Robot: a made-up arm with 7 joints.
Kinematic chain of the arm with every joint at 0, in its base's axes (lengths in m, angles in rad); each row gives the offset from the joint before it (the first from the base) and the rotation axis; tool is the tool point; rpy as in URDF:
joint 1: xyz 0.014 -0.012 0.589 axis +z
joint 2: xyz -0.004 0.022 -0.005 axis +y
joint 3: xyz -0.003 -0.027 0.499 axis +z
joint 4: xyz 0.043 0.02 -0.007 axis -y
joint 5: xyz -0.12 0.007 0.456 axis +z
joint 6: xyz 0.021 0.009 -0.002 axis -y
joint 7: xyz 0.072 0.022 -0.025 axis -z
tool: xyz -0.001 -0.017 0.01 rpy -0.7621 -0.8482 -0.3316
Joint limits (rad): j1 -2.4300..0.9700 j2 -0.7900..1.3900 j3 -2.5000..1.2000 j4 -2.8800..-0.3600 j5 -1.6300..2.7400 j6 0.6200..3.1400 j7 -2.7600..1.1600
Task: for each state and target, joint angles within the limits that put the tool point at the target. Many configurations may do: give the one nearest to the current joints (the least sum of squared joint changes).
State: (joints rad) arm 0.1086 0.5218 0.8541 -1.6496 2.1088 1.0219 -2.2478
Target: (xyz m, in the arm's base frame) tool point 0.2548 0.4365 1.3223
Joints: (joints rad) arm 0.0912 -0.0856 0.7476 -1.5307 2.1182 0.9340 -2.2657
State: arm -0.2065 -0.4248 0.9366 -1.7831 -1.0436 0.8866 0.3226
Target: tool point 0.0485 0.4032 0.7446
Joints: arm 0.3093 -0.0283 1.2000 -2.4273 -0.9401 1.0602 0.2903
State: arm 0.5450 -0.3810 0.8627 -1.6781 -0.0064 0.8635 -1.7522
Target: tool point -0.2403 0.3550 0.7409
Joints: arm 0.8644 0.0176 1.1661 -2.3390 0.0374 1.0331 -1.7596
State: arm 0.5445 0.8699 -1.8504 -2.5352 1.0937 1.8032 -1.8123
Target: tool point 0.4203 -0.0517 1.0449
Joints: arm 0.9700 1.3900 -2.4328 -2.2798 1.2317 2.5199 -1.7728
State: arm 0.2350 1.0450 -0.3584 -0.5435 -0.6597 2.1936 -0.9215
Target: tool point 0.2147 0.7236 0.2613
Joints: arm 0.9700 1.2778 0.3671 -1.5880 -0.7102 2.1598 -0.9360
